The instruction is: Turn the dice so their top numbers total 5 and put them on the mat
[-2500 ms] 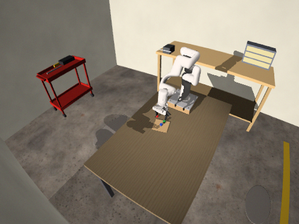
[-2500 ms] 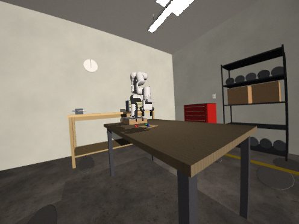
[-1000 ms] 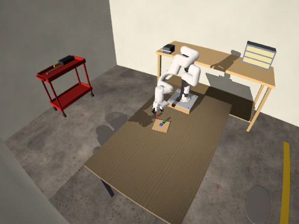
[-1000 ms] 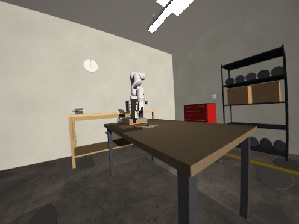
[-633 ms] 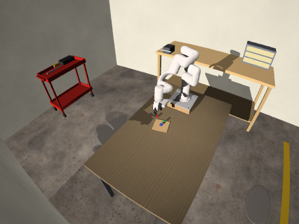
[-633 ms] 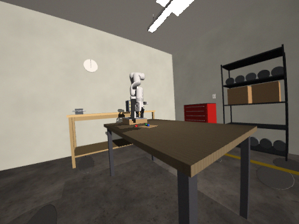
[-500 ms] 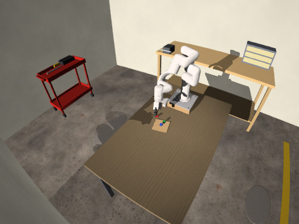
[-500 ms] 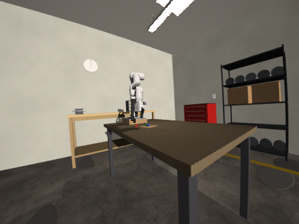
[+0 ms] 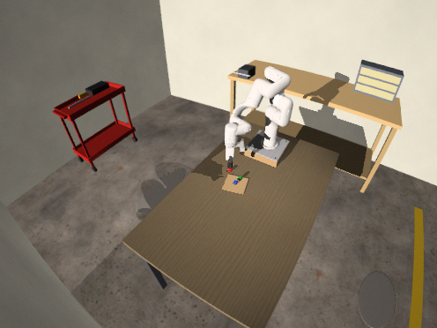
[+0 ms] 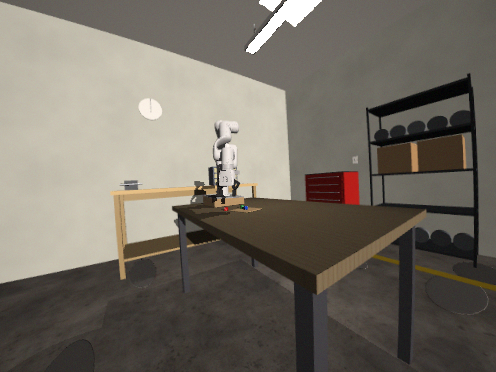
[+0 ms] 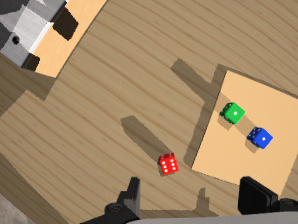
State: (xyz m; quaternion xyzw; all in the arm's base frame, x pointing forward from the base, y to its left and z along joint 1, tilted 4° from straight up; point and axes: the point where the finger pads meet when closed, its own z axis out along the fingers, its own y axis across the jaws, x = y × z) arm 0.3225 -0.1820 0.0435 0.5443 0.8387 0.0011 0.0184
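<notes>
Right now the red die is 1 cm behind my hand, 1 cm to the right of it and 9 cm below it. From my hand the other things lie so: tan mat: 8 cm ahead, 7 cm to the left, 10 cm below; blue die: 8 cm ahead, 7 cm to the left, 9 cm below; green die: 3 cm ahead, 9 cm to the left, 9 cm below.
</notes>
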